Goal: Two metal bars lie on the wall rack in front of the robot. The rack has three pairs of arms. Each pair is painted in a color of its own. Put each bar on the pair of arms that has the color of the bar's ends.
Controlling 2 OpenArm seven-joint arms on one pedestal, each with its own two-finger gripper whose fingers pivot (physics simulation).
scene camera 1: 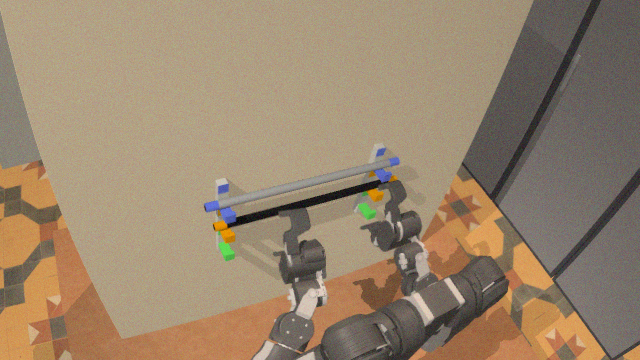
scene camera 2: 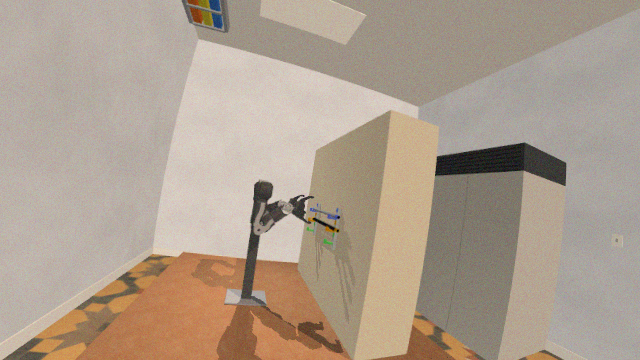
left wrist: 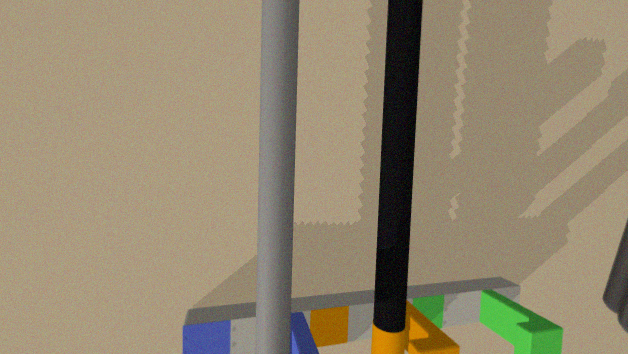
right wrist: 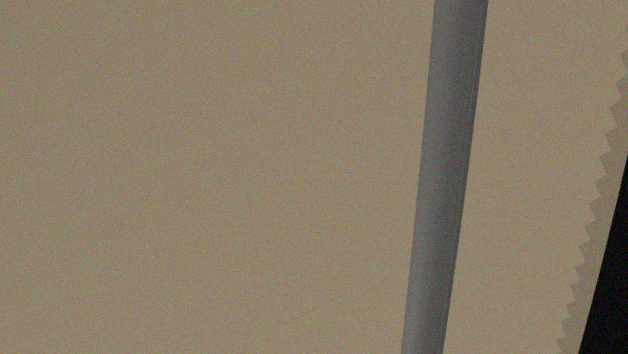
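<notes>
A grey bar with blue ends (scene camera 1: pixel 305 184) (scene camera 2: pixel 325 213) (left wrist: pixel 277 150) (right wrist: pixel 445 165) lies across the top, blue pair of arms (scene camera 1: pixel 228 215) (scene camera 1: pixel 383 175). A black bar with orange ends (scene camera 1: pixel 320 201) (scene camera 2: pixel 325 225) (left wrist: pixel 400 150) lies across the middle, orange pair (scene camera 1: pixel 228 235) (scene camera 1: pixel 375 194). The lowest, green pair (scene camera 1: pixel 226 251) (scene camera 1: pixel 367 211) (left wrist: pixel 545 332) carries no bar. My left gripper (scene camera 1: pixel 278 234) and my right gripper (scene camera 1: pixel 372 206) are both open and empty, in front of the rack and below the grey bar. Their upper fingers overlap the black bar's lower edge in scene camera 1.
The rack's pale uprights (scene camera 1: pixel 221 183) (scene camera 1: pixel 379 147) are fixed to a broad beige wall block (scene camera 1: pixel 250 90) (scene camera 2: pixel 350 200). A grey cabinet (scene camera 1: pixel 590 175) (scene camera 2: pixel 480 240) stands beyond it at the right. The robot's pedestal (scene camera 2: pixel 250 265) stands on a reddish floor area in front of the wall.
</notes>
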